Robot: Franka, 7 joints.
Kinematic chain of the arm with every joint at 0, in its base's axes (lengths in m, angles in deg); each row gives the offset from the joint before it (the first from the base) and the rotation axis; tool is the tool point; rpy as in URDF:
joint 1: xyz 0 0 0.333 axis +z
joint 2: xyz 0 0 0 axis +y
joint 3: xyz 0 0 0.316 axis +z
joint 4: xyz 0.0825 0 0 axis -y
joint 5: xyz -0.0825 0 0.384 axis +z
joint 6: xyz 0 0 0 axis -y
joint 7: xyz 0.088 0 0 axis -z
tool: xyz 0 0 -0.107 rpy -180 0 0
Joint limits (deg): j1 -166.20..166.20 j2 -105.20..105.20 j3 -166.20..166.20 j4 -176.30..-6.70 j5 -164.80..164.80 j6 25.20..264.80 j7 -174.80..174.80
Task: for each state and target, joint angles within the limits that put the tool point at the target. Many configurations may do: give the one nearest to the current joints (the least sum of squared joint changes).
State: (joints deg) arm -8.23 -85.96 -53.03 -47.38 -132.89 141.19 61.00
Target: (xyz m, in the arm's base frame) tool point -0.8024 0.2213 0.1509
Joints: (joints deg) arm -22.35 -105.20 -57.99 -13.48 -132.70 130.05 61.00
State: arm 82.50 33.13 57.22 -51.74 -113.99 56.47 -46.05
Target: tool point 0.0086 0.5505 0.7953
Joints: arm 73.97 26.95 53.74 -49.23 -110.89 42.13 -46.05
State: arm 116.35 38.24 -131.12 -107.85 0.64 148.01 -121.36
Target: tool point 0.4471 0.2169 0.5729
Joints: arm 132.38 46.14 -119.61 -127.44 0.62 140.90 -121.36
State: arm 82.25 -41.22 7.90 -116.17 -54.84 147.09 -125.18
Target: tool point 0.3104 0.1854 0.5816
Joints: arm 57.49 -48.55 -20.01 -146.25 -54.41 132.74 -125.18
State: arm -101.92 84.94 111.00 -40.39 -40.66 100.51 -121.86
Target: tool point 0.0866 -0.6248 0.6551
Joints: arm -124.33 79.73 126.86 -60.22 -32.62 76.35 -121.86
